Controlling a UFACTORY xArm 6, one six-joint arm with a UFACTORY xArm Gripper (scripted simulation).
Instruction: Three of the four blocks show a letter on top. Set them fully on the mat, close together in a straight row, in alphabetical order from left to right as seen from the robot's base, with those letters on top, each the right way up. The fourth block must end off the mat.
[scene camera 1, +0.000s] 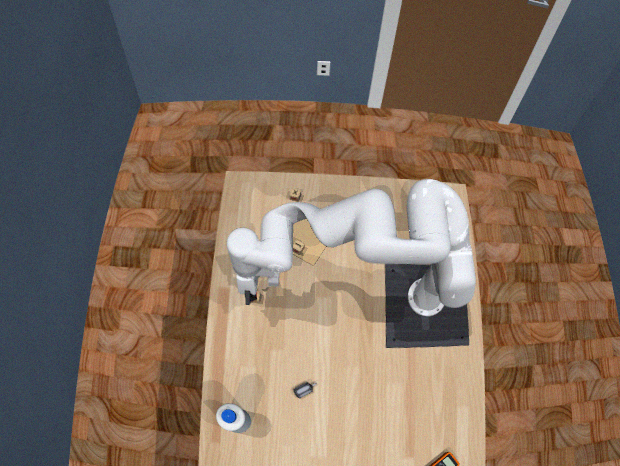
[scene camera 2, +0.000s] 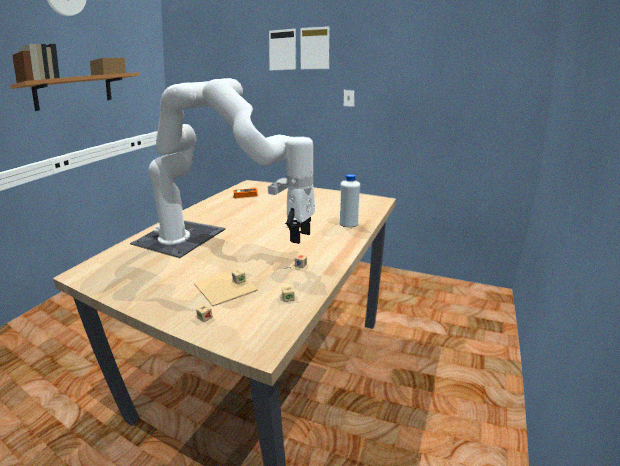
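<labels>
There's a tan mat (scene camera 1: 302, 231) here, and it's 150 cm from the lens.
</labels>
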